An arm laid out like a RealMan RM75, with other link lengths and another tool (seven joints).
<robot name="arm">
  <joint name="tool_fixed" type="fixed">
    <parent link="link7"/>
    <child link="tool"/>
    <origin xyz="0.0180 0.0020 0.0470" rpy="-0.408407 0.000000 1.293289"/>
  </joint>
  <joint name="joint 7" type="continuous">
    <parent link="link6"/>
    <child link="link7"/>
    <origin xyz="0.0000 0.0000 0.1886" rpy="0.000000 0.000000 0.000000"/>
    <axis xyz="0 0 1"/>
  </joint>
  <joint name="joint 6" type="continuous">
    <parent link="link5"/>
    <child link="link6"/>
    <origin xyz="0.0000 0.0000 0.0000" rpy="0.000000 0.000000 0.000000"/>
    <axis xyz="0 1 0"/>
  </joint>
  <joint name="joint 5" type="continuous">
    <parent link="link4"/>
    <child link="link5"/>
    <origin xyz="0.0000 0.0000 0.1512" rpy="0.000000 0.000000 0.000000"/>
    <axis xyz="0 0 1"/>
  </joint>
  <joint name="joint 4" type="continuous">
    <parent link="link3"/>
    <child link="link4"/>
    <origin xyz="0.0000 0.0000 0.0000" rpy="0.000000 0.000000 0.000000"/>
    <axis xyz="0 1 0"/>
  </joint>
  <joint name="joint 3" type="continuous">
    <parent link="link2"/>
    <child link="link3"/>
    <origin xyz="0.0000 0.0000 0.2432" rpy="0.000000 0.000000 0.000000"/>
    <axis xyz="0 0 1"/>
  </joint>
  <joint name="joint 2" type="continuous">
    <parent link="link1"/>
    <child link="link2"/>
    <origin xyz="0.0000 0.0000 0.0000" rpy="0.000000 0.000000 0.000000"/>
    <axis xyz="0 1 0"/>
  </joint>
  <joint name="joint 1" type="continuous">
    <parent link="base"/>
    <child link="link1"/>
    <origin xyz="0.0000 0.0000 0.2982" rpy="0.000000 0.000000 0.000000"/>
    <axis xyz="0 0 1"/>
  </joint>
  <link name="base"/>
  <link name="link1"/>
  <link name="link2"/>
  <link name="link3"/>
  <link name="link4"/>
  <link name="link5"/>
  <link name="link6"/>
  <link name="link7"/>
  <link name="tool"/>
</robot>
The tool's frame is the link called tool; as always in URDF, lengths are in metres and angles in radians. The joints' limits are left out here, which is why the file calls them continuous.
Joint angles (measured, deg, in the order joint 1, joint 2, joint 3, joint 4, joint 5, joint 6, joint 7), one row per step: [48.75 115.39 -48.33 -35.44 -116.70 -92.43 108.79]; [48.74 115.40 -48.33 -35.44 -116.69 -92.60 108.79]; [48.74 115.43 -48.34 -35.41 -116.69 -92.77 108.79]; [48.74 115.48 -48.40 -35.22 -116.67 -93.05 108.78]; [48.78 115.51 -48.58 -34.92 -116.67 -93.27 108.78]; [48.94 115.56 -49.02 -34.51 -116.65 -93.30 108.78]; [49.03 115.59 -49.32 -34.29 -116.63 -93.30 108.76]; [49.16 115.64 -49.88 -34.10 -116.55 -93.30 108.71]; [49.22 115.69 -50.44 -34.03 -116.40 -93.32 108.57]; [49.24 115.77 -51.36 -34.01 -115.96 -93.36 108.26]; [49.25 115.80 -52.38 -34.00 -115.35 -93.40 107.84]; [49.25 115.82 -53.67 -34.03 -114.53 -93.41 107.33]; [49.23 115.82 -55.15 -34.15 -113.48 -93.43 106.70]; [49.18 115.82 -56.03 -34.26 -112.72 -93.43 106.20]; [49.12 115.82 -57.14 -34.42 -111.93 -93.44 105.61]
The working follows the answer.
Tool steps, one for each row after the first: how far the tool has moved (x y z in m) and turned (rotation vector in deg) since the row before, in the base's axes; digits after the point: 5 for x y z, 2 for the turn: [-0.00019 -0.00073 0.00001 -0.16 0.06 0.05]; [-0.00024 -0.00091 -0.00018 -0.20 0.06 0.04]; [-0.00027 -0.00193 -0.00058 -0.45 0.12 0.01]; [0.00002 -0.00212 -0.00091 -0.54 0.01 -0.01]; [-0.00005 -0.00214 -0.00170 -0.61 -0.16 0.08]; [0.00004 -0.00125 -0.00103 -0.34 -0.13 0.09]; [-0.00004 -0.00178 -0.00146 -0.46 -0.24 0.29]; [-0.00003 -0.00161 -0.00117 -0.35 -0.19 0.39]; [-0.00043 -0.00238 -0.00154 -0.43 -0.13 0.69]; [-0.00062 -0.00222 -0.00125 -0.37 -0.07 0.82]; [-0.00082 -0.00249 -0.00138 -0.39 -0.06 1.02]; [-0.00123 -0.00256 -0.00123 -0.35 0.03 1.24]; [-0.00107 -0.00133 -0.00055 -0.10 0.15 0.83]; [-0.00075 -0.00188 -0.00084 -0.18 0.04 1.04]
Tool pose at each row, in the base's axes (x y z in m, rotation vector in deg; rounded; the steps above come from the unrounded poses): [0.11481 0.31194 -0.03172 84.40 -117.85 -44.86]; [0.11462 0.31121 -0.03171 84.32 -117.78 -44.69]; [0.11438 0.31031 -0.03189 84.21 -117.71 -44.48]; [0.11411 0.30838 -0.03247 83.89 -117.66 -44.03]; [0.11413 0.30626 -0.03338 83.58 -117.71 -43.43]; [0.11407 0.30411 -0.03507 83.43 -117.82 -42.61]; [0.11412 0.30287 -0.03610 83.40 -117.86 -42.12]; [0.11408 0.30108 -0.03756 83.57 -117.83 -41.34]; [0.11405 0.29947 -0.03873 83.86 -117.66 -40.68]; [0.11362 0.29709 -0.04028 84.34 -117.19 -39.84]; [0.11300 0.29487 -0.04152 84.94 -116.54 -39.07]; [0.11217 0.29238 -0.04290 85.69 -115.72 -38.19]; [0.11094 0.28982 -0.04413 86.60 -114.62 -37.33]; [0.10987 0.28849 -0.04468 87.20 -113.78 -36.98]; [0.10912 0.28661 -0.04552 88.00 -112.85 -36.38]

